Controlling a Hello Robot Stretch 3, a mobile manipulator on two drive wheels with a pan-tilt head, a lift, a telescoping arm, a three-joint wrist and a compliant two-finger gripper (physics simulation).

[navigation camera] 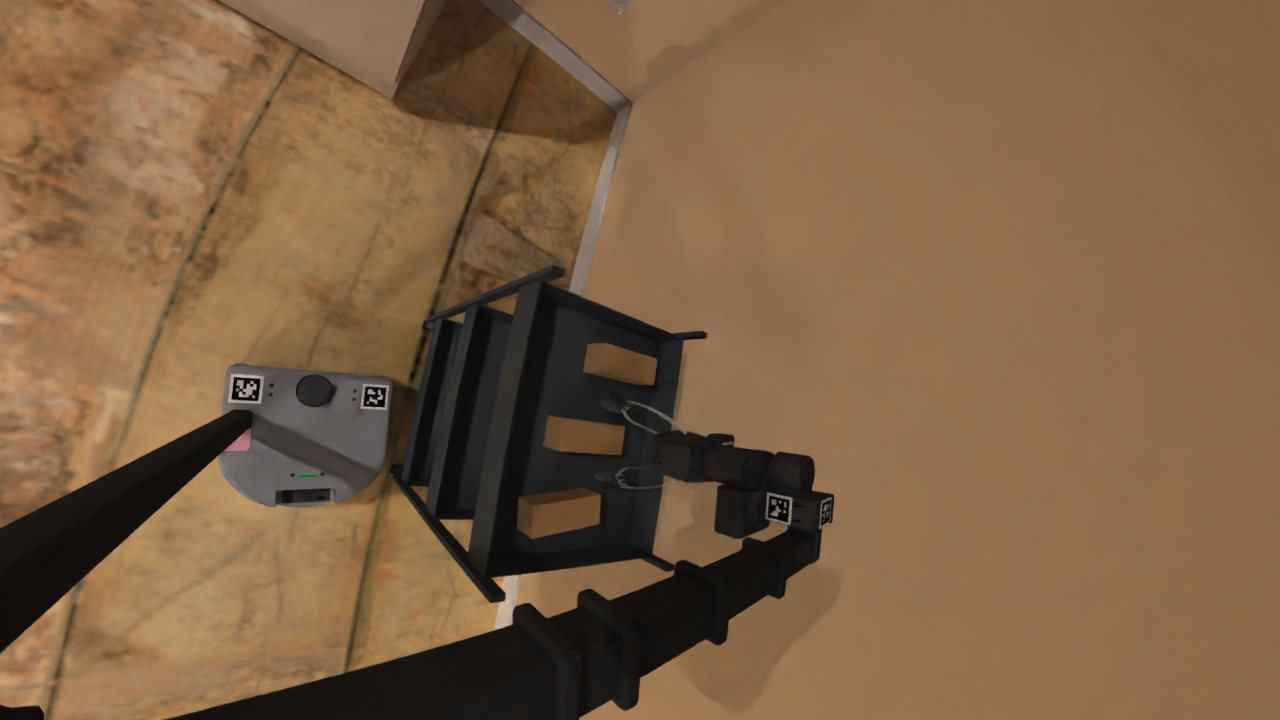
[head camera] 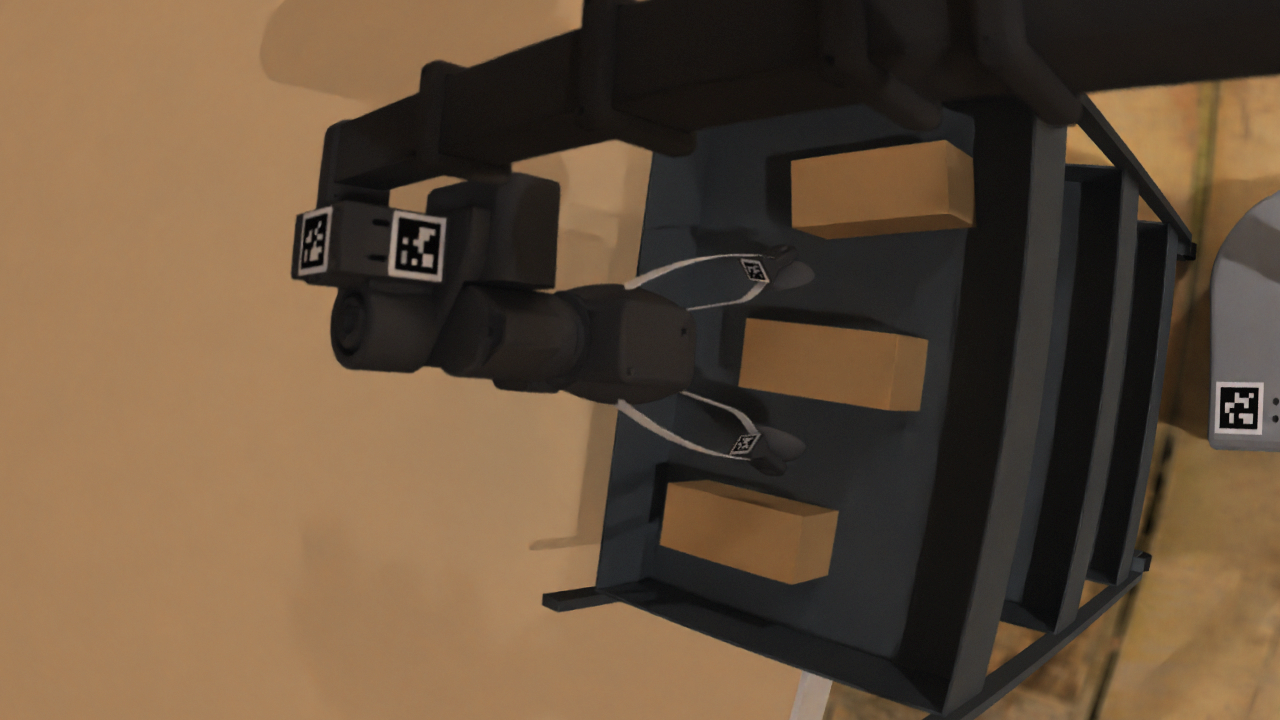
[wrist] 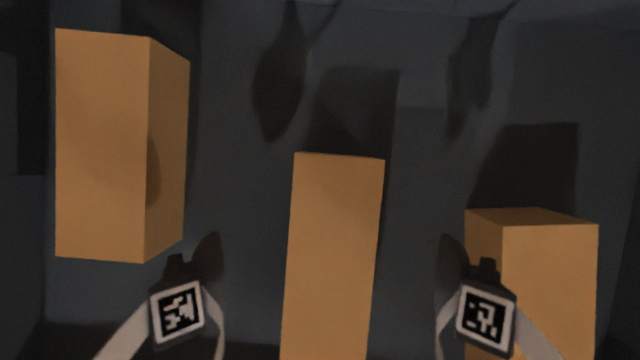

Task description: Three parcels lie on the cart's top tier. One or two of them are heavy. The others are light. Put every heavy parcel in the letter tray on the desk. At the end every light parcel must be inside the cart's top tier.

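Frame: origin at the robot's base, x left, y back, z up, level; centimetres.
Seen in the pictures: gripper, fingertip midpoint: (navigation camera: 602,438) (head camera: 797,361); robot's base, origin of the base link: (navigation camera: 315,389).
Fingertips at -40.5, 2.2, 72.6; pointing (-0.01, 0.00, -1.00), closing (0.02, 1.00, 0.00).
Offsets run from my fingertips to a thing's top centre, as dx, dy, dz. "spot": to the spot under its first point. Level surfaces: height alone.
Three plain tan box parcels lie apart on the cart's dark top tier @[dz -6.3] (head camera: 895,573) (wrist: 240,200). The middle parcel @[+0.8, +0.1, -1.1] (head camera: 832,364) (navigation camera: 583,436) (wrist: 332,260) is below the gap between my fingertips. One outer parcel @[+4.9, +12.6, -1.1] (head camera: 881,192) (navigation camera: 559,513) (wrist: 549,290) is at the right in the wrist view. The other outer parcel @[-6.3, -13.0, -1.1] (head camera: 747,532) (navigation camera: 620,363) (wrist: 102,145) is at the left there. My gripper (head camera: 787,360) (navigation camera: 611,441) (wrist: 329,260) is open and empty above the tier, one finger to each side of the middle parcel. The parcels look alike. The letter tray does not show.
The cart's lower tiers @[spot: +12.2, -1.3, -32.8] (navigation camera: 465,411) show beside my grey base (navigation camera: 308,438). My arm (head camera: 751,71) (navigation camera: 447,671) reaches past one end of the cart. A wall (navigation camera: 984,268) stands behind the cart. A pale boxy piece of furniture (navigation camera: 349,35) stands at the navigation view's top left.
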